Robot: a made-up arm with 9 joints.
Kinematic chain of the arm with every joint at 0, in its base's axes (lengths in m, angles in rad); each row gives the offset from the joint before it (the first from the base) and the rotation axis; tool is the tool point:
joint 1: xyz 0 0 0.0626 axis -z
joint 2: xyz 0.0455 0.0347 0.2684 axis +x
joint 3: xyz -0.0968 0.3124 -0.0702 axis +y
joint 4: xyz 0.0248 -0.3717 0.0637 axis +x
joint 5: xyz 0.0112 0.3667 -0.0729 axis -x
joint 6: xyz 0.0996 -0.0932 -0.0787 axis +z
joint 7: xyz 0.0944 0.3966 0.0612 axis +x
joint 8: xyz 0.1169 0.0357 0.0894 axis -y
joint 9: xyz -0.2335 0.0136 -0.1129 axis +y
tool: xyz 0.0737 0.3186 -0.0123
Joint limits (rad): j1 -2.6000..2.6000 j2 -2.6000..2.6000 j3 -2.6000..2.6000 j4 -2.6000..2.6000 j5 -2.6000..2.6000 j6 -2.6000..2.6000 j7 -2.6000..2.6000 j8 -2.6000..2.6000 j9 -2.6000..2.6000
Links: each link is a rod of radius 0.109 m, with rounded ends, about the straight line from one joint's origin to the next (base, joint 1, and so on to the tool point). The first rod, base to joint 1, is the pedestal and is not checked.
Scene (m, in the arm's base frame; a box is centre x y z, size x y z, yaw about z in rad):
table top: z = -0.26
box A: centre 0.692 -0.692 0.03 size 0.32 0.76 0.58 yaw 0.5
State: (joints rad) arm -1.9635 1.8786 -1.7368 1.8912 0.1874 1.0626 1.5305 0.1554 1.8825
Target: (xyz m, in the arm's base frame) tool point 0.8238 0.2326 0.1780
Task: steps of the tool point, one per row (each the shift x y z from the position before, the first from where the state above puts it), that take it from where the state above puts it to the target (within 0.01 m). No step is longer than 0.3 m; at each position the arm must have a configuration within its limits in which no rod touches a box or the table.
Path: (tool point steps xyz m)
1: 0.2646 -0.0432 0.0273
2: 0.1990 0.0526 0.1272
3: 0.0827 0.1252 0.1614
4: -0.0265 0.1648 0.1236
5: -0.0834 0.1744 0.0391
6: -0.0684 0.1588 -0.0505
7: 0.0059 0.1177 -0.0994
8: -0.0278 -0.0973 0.0940
9: 0.0871 -0.0984 0.0995
10: 0.1796 -0.0419 0.0644
11: 0.2194 0.0404 -0.0001
12: 0.2019 0.1140 -0.0782
13: 0.1400 0.1531 -0.1545
14: 0.0557 0.1449 -0.2141

